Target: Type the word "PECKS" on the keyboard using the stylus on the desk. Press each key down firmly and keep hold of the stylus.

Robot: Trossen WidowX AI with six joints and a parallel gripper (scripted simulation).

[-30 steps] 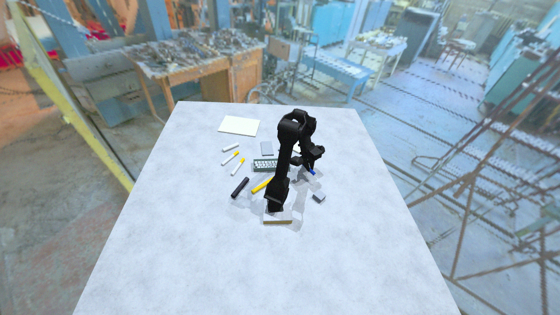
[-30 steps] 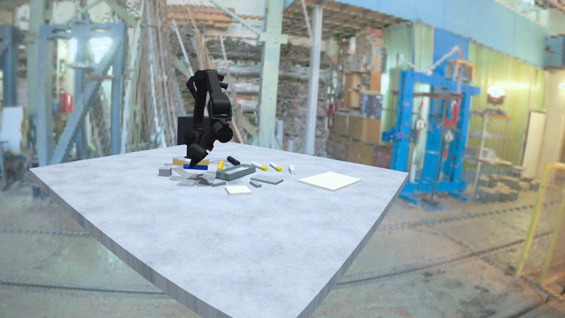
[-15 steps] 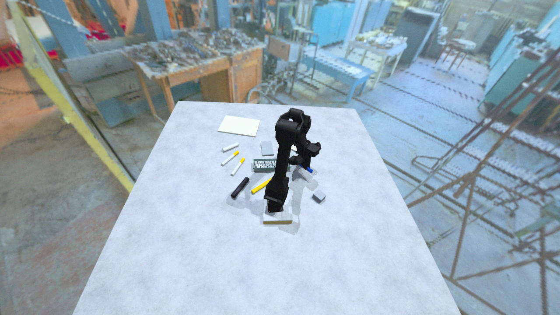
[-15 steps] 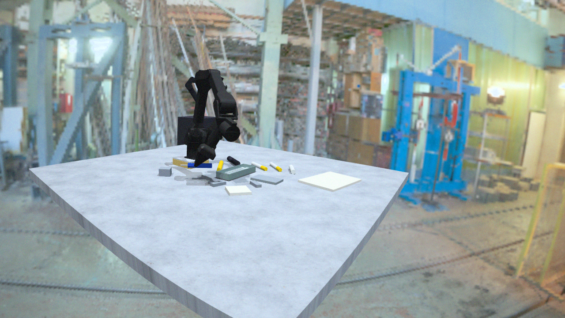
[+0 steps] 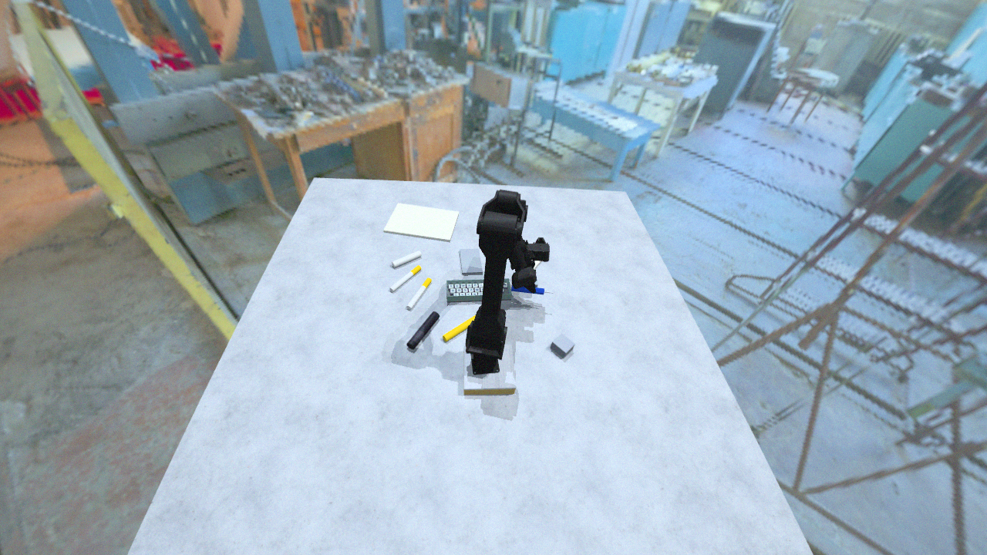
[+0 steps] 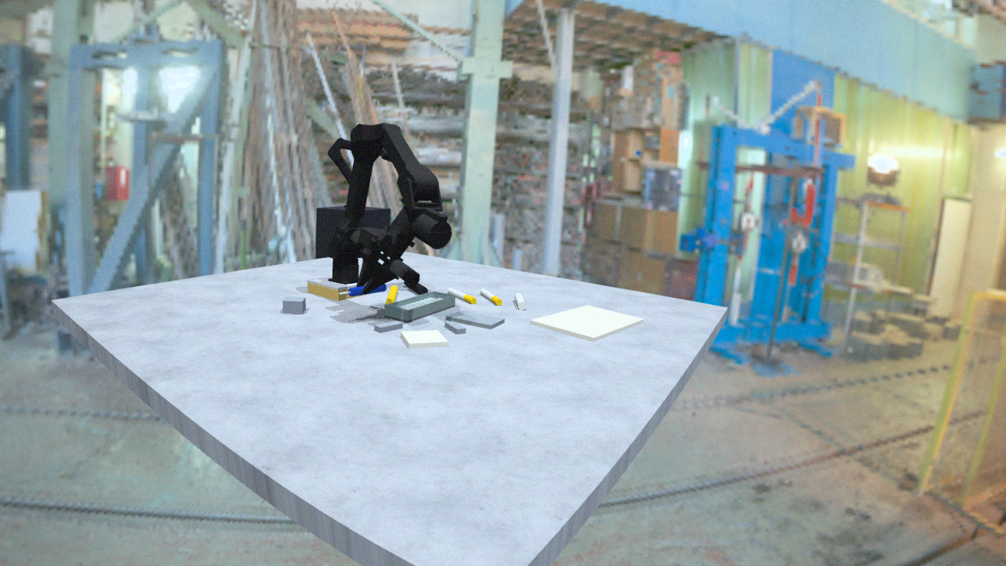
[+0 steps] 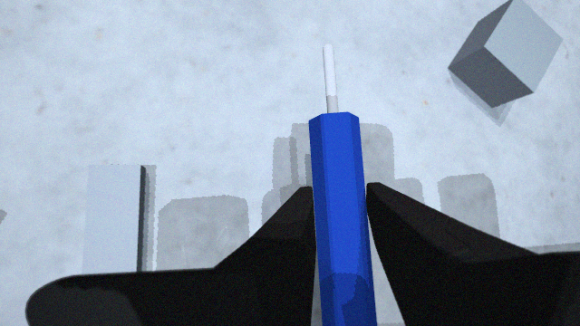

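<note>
Right now my gripper tip is 10 mm to the left of the blue stylus. The rest, counted from my gripper tip: grey stylus tip 10 mm behind, 50 mm to the right; then grey cube 160 mm behind, 50 mm to the right, 50 mm below; then small cream pad 180 mm ahead, 30 mm to the right, 60 mm below.
</note>
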